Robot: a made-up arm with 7 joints.
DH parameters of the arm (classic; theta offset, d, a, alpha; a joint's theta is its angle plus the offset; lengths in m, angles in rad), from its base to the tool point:
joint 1: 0 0.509 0 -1.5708
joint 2: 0 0 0 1.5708
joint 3: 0 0.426 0.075 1.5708
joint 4: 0 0 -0.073 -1.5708
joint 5: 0 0.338 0 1.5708
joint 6: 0 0 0.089 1.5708
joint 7: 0 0 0 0
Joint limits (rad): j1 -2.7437..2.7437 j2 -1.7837..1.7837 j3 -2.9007..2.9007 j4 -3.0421..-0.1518 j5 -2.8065..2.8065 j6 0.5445..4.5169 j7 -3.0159..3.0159
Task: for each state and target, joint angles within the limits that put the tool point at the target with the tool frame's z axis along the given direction. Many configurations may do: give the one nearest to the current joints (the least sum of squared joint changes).
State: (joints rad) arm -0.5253 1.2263 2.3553 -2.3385 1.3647 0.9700 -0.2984
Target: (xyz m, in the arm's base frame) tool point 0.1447 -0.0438 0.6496 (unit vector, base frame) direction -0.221 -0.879 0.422
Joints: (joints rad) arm -1.4021 1.7837 2.0932 -3.0396 1.6431 0.7666 -0.2984
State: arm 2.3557 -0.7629 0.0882 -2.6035 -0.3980 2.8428 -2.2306
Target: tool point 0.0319 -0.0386 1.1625 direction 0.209 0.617 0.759
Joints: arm 1.3655 -0.7165 -0.1176 -1.7841 -0.1053 3.5050 -2.2306
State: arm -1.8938 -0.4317 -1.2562 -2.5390 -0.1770 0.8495 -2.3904
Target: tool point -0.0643 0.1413 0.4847 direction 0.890 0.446 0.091
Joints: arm -2.2487 -1.0142 -1.5633 -3.0397 -0.8768 0.5445 -2.3904
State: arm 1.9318 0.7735 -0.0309 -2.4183 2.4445 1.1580 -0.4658
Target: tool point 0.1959 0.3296 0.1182 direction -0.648 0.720 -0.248
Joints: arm 1.5444 1.4113 -0.4537 -2.1573 2.2091 1.2252 -0.4658
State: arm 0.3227 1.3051 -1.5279 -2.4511 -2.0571 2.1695 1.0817
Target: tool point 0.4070 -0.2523 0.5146 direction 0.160 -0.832 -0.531
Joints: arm 0.0851 0.7506 -0.9511 -2.0622 -2.3901 2.9324 1.0817
